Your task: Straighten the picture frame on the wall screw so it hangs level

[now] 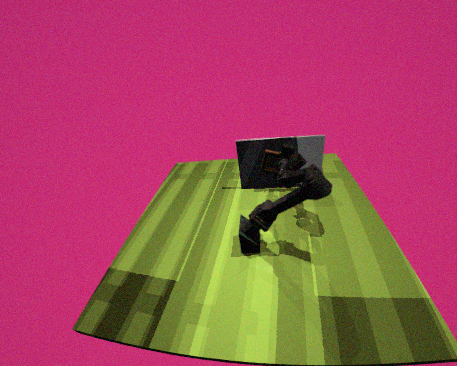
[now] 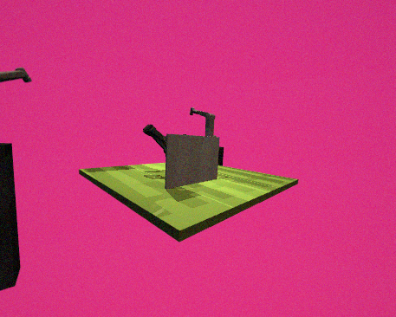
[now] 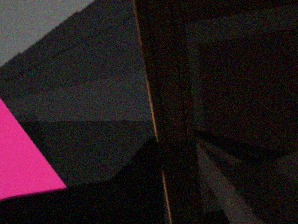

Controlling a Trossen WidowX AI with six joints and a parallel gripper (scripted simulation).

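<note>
Now: gripper tip 50 mm above the picture frame and 20 mm to the right of it. Round my gripper tip: grey wall panel (70 mm below, 20 mm ahead, 10 mm to the left).
</note>
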